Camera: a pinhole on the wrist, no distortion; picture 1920 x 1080 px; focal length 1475.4 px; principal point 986.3 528.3 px. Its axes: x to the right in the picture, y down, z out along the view. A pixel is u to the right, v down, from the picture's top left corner.
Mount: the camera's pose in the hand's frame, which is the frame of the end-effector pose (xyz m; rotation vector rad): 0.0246 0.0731 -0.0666 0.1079 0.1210 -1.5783
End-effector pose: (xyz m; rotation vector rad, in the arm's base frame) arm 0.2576 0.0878 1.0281 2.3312 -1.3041 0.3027
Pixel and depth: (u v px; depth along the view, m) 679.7 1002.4 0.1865
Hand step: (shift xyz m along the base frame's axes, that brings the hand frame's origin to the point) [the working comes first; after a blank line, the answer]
In the camera's frame: -0.0388 0.0599 0.1865

-0.0287 -0.1621 -0.0501
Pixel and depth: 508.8 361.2 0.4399
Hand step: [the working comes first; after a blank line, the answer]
In the camera's frame: -0.1424 -0.0498 0.4399

-0.1491 -0.2413 -0.3075
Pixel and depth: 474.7 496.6 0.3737
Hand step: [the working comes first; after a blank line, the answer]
In the camera's frame: -0.1296 -0.0080 0.3737

-0.1225 -0.2378 -0.2328
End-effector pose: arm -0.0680 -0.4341 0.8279 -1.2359 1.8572 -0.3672
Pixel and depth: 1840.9 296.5 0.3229
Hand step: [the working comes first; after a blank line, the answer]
In the camera's frame: 0.1870 -0.0507 0.3229

0.2765 -0.0059 -0.0204
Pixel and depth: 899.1 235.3 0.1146
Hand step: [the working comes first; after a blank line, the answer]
In the camera's frame: -0.0068 -0.0228 0.1146

-0.0017 0.0370 -0.0704
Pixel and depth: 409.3 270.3 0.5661
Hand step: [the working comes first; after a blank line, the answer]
In the camera's frame: -0.2214 -0.0990 0.5661

0.2914 0.2639 -0.4144
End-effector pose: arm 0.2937 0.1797 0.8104 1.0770 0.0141 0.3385
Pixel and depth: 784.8 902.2 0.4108
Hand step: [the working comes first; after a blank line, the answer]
In the camera's frame: -0.0561 0.1041 0.4108

0.1684 -0.2327 0.2452
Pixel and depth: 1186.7 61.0 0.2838
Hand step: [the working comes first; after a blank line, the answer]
In the camera's frame: 0.0385 -0.0899 0.2838

-0.0222 -0.2001 0.0860
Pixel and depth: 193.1 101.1 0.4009
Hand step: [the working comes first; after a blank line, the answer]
In the camera's frame: -0.2155 -0.1161 0.4009

-0.0788 -0.2375 0.3587
